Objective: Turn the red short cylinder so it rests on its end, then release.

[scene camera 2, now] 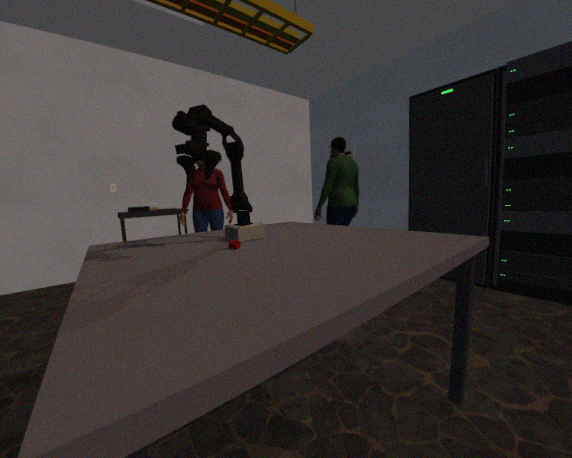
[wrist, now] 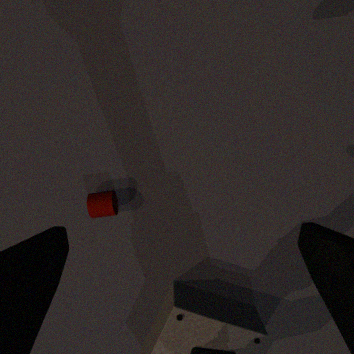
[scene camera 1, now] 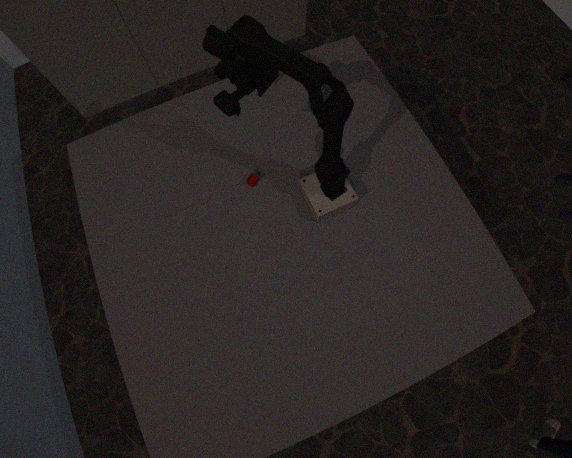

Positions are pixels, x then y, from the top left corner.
Scene:
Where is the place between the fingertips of my gripper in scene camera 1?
At 248, 105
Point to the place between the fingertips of my gripper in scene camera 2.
At 198, 181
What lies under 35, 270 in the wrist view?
My gripper.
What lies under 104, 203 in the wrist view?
A red short cylinder.

